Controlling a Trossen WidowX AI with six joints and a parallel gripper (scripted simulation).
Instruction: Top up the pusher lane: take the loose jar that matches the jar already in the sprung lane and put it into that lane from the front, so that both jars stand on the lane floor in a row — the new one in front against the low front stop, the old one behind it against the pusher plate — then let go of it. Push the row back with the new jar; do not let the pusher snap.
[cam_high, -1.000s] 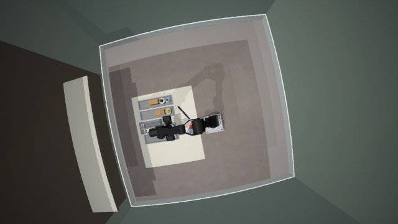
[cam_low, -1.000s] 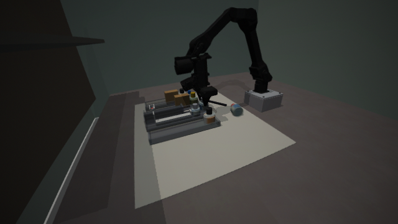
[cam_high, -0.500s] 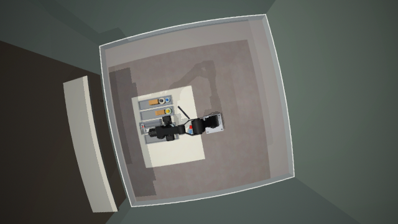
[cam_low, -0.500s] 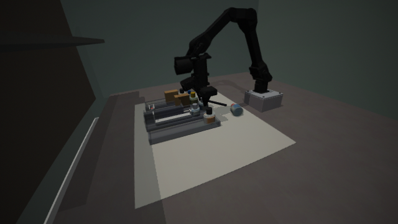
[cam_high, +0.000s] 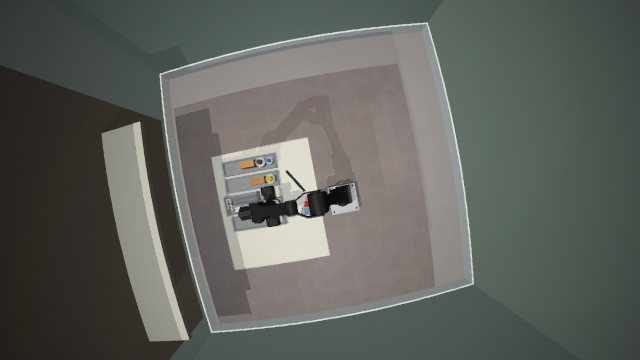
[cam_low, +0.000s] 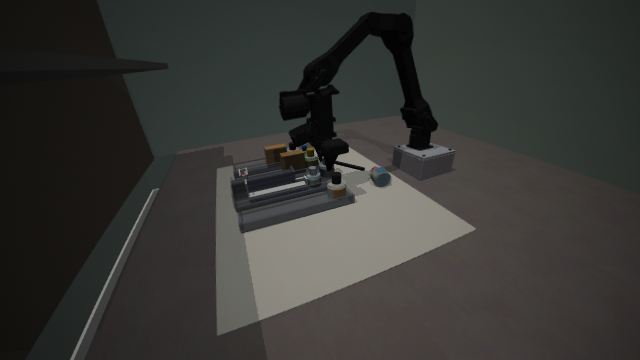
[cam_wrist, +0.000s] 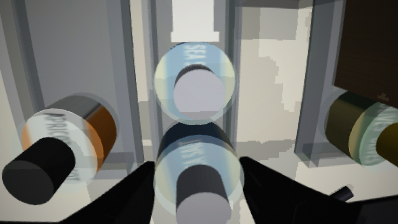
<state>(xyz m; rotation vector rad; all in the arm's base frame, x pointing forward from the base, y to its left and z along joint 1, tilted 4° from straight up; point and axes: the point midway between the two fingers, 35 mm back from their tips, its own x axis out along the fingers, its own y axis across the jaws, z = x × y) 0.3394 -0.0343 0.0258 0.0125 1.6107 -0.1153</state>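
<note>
My gripper tip is now 120 mm past the black rod, 80 mm to the left of it and 50 mm above it. From my gripper tip the other things lie so: white pusher plate: 150 mm ahead, 40 mm to the right, 10 mm below.
</note>
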